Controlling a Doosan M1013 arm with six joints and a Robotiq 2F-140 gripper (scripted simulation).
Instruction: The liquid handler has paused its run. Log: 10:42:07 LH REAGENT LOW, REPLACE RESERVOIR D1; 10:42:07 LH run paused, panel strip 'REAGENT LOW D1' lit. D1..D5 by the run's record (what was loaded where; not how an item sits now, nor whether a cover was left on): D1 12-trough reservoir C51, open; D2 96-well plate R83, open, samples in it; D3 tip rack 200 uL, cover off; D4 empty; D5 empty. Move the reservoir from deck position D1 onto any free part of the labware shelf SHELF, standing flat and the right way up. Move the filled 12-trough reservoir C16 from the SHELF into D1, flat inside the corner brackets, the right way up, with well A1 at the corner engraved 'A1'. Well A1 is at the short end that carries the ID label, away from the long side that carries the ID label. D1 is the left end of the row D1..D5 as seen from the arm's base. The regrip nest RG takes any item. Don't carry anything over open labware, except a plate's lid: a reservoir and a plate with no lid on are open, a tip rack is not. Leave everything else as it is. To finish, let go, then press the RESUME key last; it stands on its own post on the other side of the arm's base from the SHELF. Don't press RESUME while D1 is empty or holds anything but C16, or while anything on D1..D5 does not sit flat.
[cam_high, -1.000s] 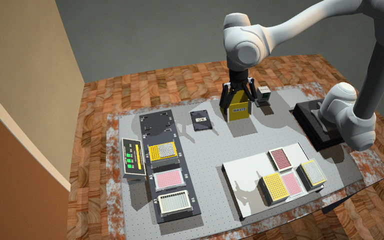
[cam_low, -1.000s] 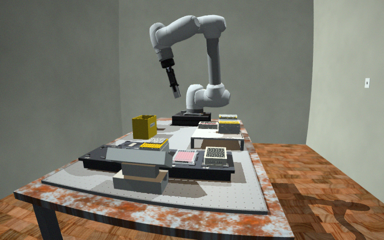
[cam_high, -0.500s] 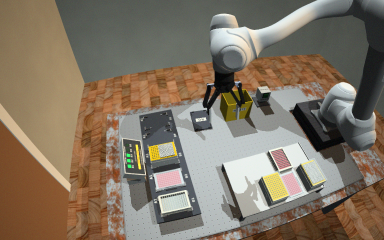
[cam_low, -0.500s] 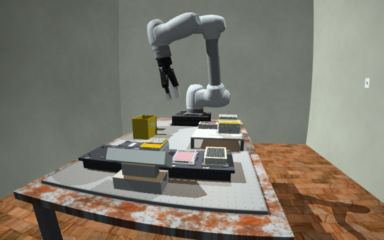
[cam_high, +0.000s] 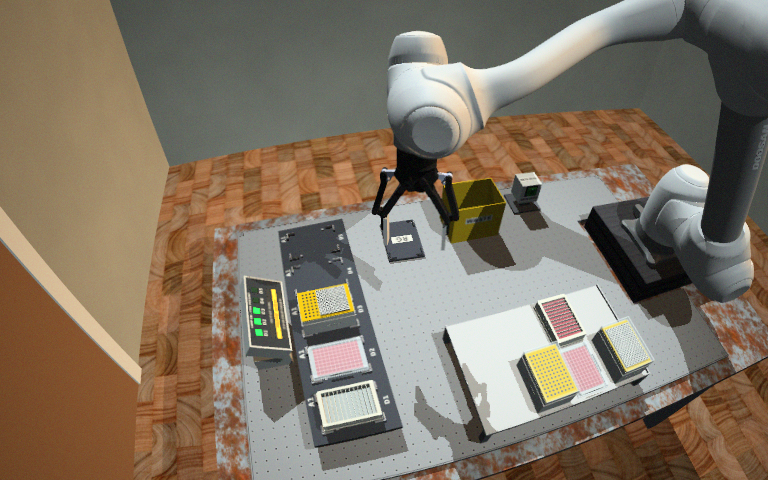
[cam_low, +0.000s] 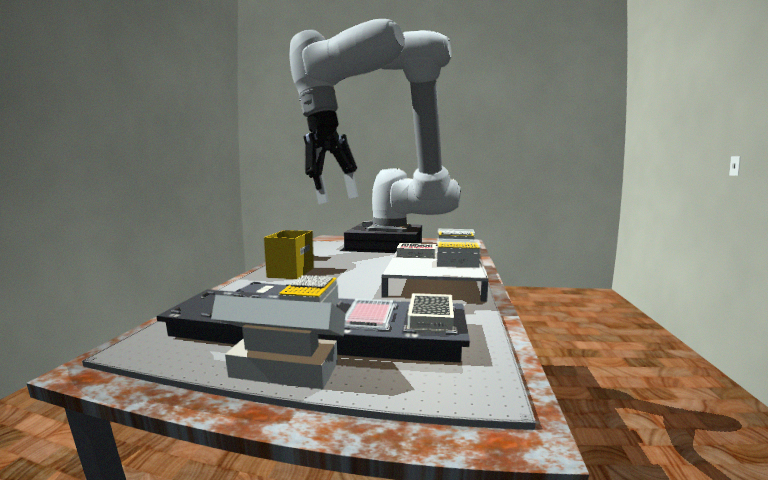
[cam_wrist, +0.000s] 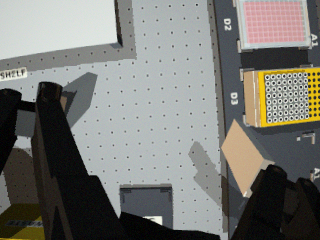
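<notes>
The cream 12-trough reservoir is 25 cm to the left of my hand, 23 cm below it and 19 cm ahead of it. Round my hand: shelf label 29 cm below, 29 cm behind, 6 cm to the left; RG nest 28 cm below, 24 cm to the right, 3 cm behind; yellow tip rack 21 cm ahead, 19 cm below, 1 cm to the left.
</notes>
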